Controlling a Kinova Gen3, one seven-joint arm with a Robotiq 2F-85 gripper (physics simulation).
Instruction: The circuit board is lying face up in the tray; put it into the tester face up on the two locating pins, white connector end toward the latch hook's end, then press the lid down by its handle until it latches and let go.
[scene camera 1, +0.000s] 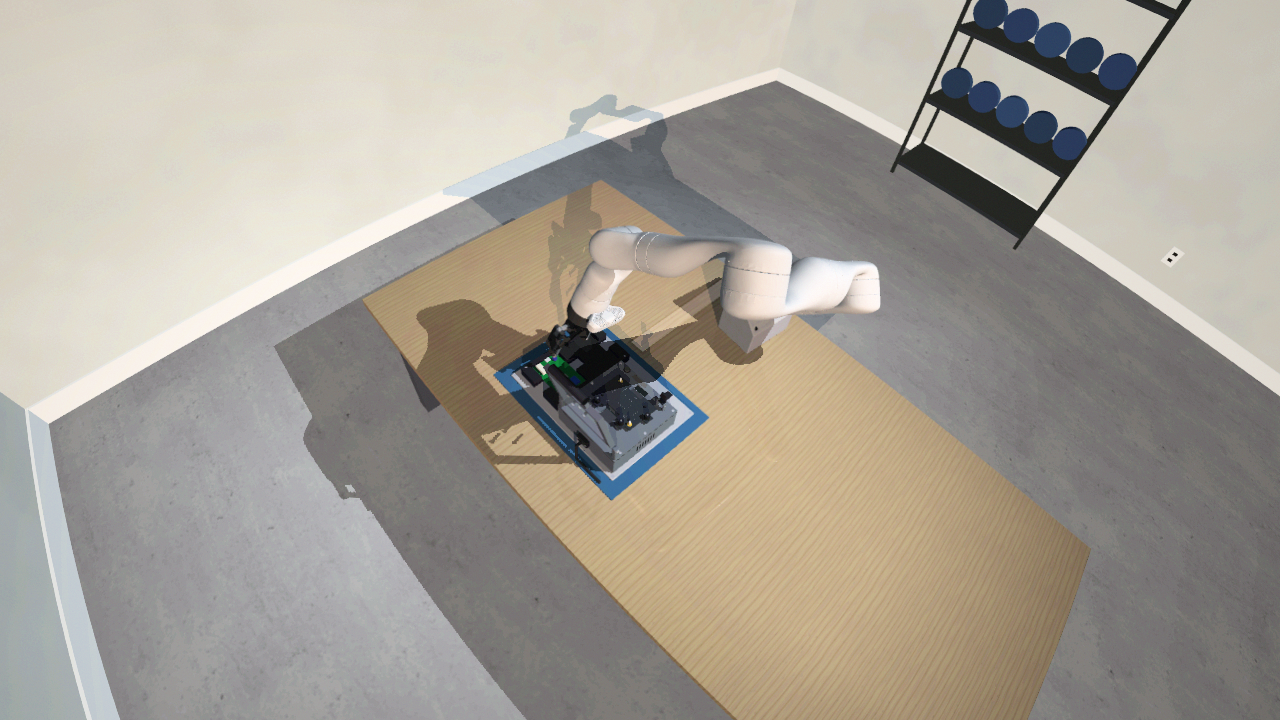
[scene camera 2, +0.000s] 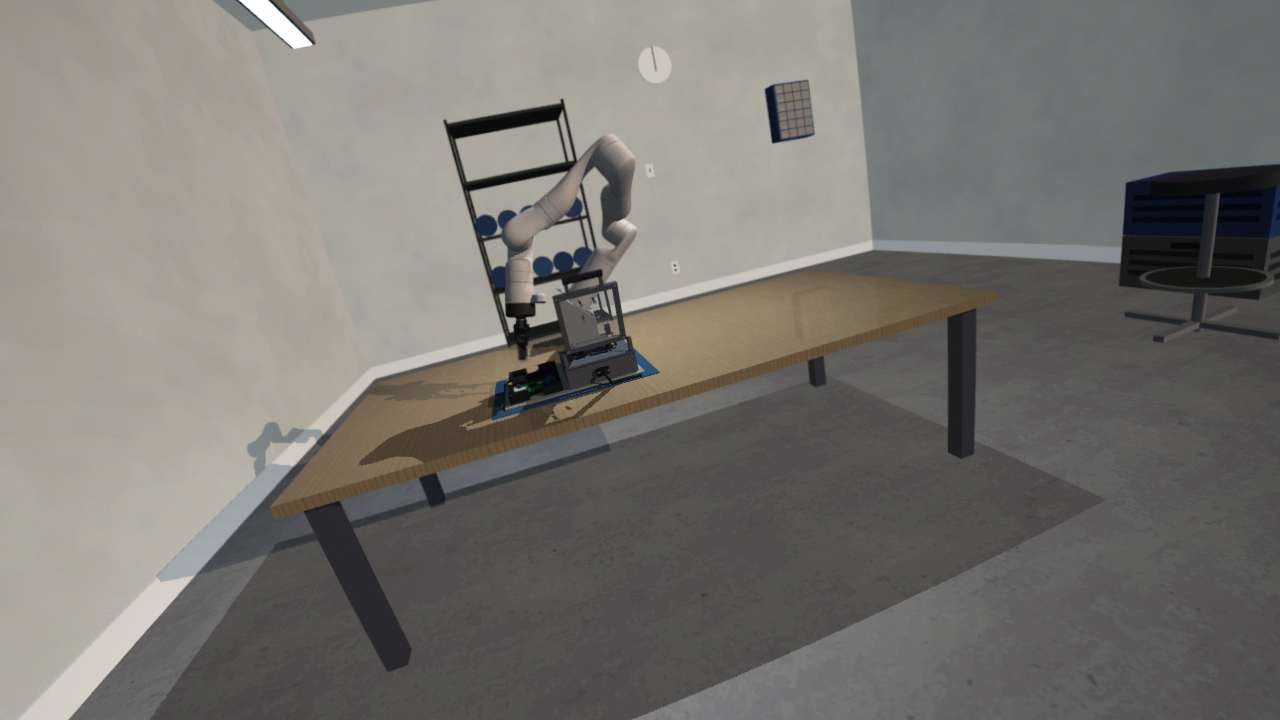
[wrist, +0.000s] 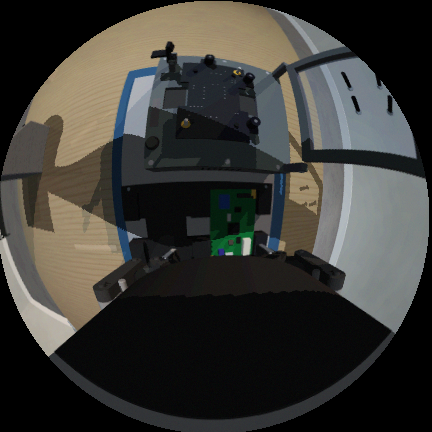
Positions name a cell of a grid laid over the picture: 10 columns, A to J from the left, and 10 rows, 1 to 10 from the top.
Scene:
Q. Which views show the gripper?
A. Scene camera 1, scene camera 2 and the wrist view: all of them.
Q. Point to a clear lid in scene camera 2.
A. E5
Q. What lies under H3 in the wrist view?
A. A clear lid.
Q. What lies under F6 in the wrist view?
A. A green circuit board.

